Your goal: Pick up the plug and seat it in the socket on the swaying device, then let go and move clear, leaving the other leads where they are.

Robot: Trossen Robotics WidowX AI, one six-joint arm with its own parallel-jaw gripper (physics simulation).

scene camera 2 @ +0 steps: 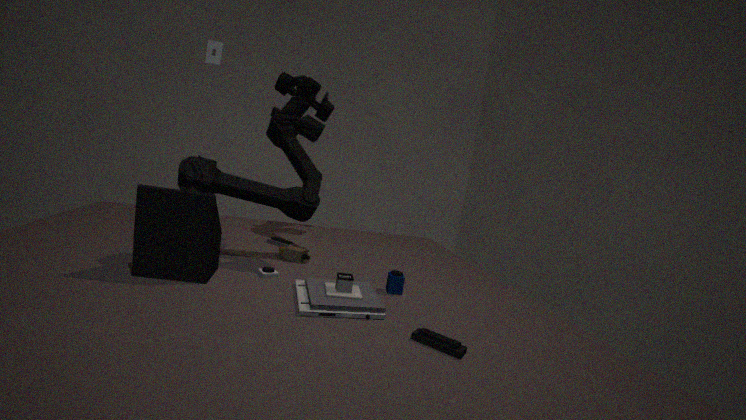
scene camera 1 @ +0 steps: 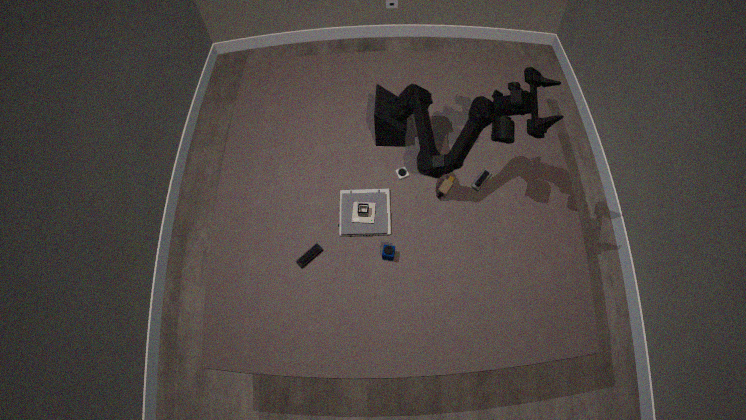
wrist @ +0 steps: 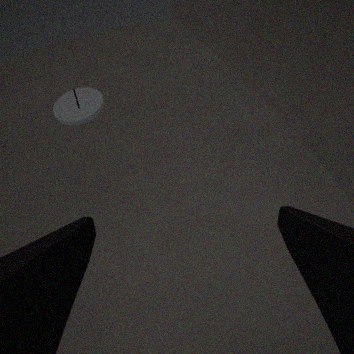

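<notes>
A tan block with a yellow end and a dark tip [scene camera 1: 446,186] [scene camera 2: 294,254], which looks like the plug, lies on the table beside the arm's elbow in scene camera 1. The device is a grey plate [scene camera 1: 347,225] [scene camera 2: 370,302] on a white base. A small square socket [scene camera 1: 363,213] [scene camera 2: 344,284] stands upright on a white pad at its middle. My gripper [scene camera 1: 561,100] [wrist: 186,221] is open and empty, raised high near the right edge of the table, far from the plug and the device. Neither shows in the wrist view.
A blue block [scene camera 1: 388,252] [scene camera 2: 395,283] and a black bar [scene camera 1: 310,255] [scene camera 2: 438,342] lie near the device. A white square with a black disc [scene camera 1: 401,172] [scene camera 2: 268,270] lies near the arm's base [scene camera 1: 390,122] [scene camera 2: 176,234]. A dark, light-edged bar [scene camera 1: 481,179] lies beside the plug.
</notes>
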